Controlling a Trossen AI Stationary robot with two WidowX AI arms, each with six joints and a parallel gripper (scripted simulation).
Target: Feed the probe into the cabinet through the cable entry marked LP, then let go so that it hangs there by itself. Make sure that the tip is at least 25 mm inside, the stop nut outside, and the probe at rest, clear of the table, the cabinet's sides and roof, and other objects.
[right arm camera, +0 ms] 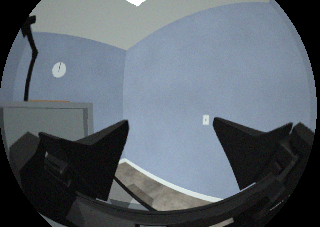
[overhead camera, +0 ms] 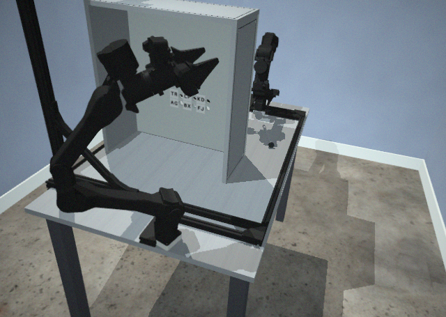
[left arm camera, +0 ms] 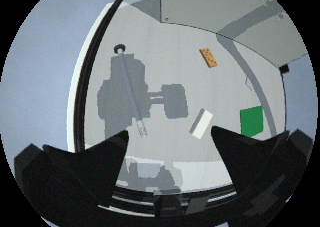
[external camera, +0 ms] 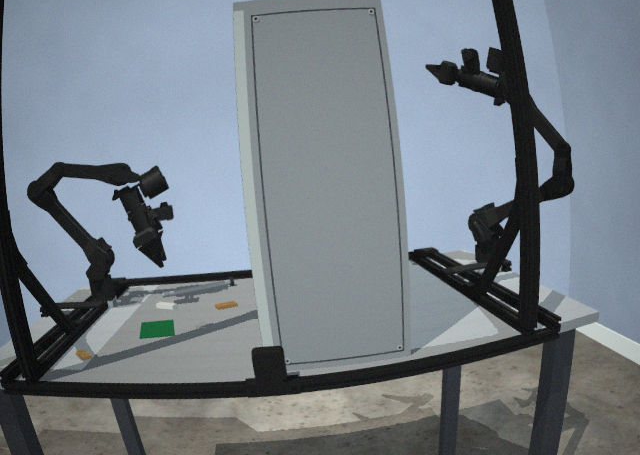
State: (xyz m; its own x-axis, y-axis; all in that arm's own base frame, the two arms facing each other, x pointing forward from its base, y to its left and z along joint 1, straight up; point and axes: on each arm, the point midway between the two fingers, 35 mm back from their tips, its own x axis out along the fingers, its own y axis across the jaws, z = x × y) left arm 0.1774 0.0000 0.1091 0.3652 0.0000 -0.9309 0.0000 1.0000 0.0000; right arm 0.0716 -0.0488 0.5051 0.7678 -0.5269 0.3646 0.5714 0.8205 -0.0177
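The rod is 8 cm ahead of my left hand, 8 cm to the right of it and 12 cm below it. Round my left hand: white block (7 cm behind, 2 cm to the right, 12 cm below); then green patch (24 cm behind, 3 cm to the right, 13 cm below); then LP label (22 cm behind, 29 cm to the right, 9 cm above).
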